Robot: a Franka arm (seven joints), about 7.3 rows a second.
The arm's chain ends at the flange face. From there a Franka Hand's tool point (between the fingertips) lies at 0.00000 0.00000 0.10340 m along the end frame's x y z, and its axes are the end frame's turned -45 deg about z.
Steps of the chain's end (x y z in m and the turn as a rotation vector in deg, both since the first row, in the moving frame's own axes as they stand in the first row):
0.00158, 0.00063, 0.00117, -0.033, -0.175, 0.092
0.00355, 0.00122, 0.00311, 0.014, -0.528, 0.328
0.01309, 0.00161, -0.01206, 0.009, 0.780, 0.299
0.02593, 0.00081, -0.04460, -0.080, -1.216, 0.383
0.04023, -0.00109, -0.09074, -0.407, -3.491, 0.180
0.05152, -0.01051, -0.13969, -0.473, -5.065, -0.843
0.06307, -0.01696, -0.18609, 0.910, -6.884, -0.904
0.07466, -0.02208, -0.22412, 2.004, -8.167, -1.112
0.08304, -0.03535, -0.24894, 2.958, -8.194, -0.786
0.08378, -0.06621, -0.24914, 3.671, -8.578, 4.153
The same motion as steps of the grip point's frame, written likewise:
0.00041, 0.00138, 0.00117, 0.100, -0.147, 0.092
0.00099, 0.00268, 0.00311, 0.383, -0.363, 0.328
0.00912, 0.01138, -0.01207, -0.545, 0.558, 0.299
0.01611, 0.01745, -0.04462, 0.803, -0.916, 0.383
0.02425, 0.02374, -0.09093, 2.181, -2.756, 0.180
0.03676, 0.02320, -0.14010, 3.247, -3.916, -0.843
0.04891, 0.02274, -0.18685, 5.511, -4.224, -0.904
0.06044, 0.02432, -0.22523, 7.192, -4.358, -1.112
0.07696, 0.01959, -0.25013, 7.886, -3.702, -0.786
0.10040, -0.00335, -0.25051, 8.661, -3.470, 4.153

